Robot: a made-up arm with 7 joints.
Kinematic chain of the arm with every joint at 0, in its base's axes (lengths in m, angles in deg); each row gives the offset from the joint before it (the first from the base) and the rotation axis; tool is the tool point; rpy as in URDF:
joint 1: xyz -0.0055 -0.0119 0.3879 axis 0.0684 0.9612 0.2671
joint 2: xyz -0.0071 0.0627 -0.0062 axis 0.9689 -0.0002 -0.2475
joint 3: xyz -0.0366 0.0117 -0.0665 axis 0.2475 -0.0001 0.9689
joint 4: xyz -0.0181 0.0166 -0.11 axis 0.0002 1 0
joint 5: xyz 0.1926 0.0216 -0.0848 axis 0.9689 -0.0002 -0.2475
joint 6: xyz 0.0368 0.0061 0.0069 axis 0.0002 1 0
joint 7: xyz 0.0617 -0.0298 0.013 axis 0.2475 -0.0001 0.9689
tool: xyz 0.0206 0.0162 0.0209 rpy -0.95 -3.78 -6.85
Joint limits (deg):
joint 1: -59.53..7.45
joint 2: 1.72..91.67
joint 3: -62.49..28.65
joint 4: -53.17..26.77
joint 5: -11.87..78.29
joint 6: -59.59..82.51
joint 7: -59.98..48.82
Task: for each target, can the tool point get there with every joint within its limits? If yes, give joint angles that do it. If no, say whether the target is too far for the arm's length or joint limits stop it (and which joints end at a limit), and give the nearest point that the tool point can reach.
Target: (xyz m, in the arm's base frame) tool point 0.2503 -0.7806 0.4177
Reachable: no: too far | nearest point 0.1875 -0.2900 0.3199 | short by 0.504 m
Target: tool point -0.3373 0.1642 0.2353
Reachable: no: joint limits stop it (at a limit: joint 1, joint 2, joint 3, joint 6, joint 7) | nearest point -0.0827 0.1285 0.1793 | short by 0.263 m
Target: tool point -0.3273 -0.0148 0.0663
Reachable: no: joint limits stop it (at a limit: joint 1, joint 3, joint 4, joint 5, joint 6, joint 7) | nearest point -0.1459 -0.0040 0.0267 | short by 0.186 m
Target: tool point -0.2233 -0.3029 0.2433
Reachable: no: joint limits stop it (at a limit: joint 1, joint 2, joint 3, joint 7) | nearest point -0.0519 -0.1928 0.1792 | short by 0.214 m
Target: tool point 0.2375 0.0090 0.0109
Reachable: yes | joints -10.68 9.63 -17.19 20.62 65.85 21.19 -51.03
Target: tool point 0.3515 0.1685 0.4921
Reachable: yes | joints -47.90 72.94 -5.17 2.63 37.31 20.36 -8.12
